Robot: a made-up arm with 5 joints. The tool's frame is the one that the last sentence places.
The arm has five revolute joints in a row. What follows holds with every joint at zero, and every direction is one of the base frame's. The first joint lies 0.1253 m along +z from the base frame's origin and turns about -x. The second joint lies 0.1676 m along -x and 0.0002 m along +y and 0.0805 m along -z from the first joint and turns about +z. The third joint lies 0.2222 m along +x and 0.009 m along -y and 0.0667 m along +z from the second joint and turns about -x. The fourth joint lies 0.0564 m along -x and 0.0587 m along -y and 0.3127 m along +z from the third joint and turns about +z. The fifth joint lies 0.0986 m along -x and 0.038 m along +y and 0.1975 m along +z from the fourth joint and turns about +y. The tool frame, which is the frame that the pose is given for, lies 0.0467 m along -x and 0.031 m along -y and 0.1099 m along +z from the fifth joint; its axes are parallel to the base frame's.
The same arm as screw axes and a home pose.
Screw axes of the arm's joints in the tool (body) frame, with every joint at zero. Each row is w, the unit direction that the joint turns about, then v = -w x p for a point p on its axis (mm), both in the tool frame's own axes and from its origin. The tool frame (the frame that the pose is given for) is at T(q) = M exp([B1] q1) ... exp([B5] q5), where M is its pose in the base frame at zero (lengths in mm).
B1 = (-1, 0, 0, 0.0, 606.3, 60.5)
B2 = (0, 0, 1, 60.7, 20.5, 0.0)
B3 = (-1, 0, 0, 0.0, 620.1, 51.7)
B4 = (0, 0, 1, -7.0, -145.3, 0.0)
B5 = (0, 1, 0, 109.9, 0.0, 46.7)
M: xyz -147.1 -60.5 731.6 (mm) rpy 0.00 0.00 0.00 (deg, as in URDF)

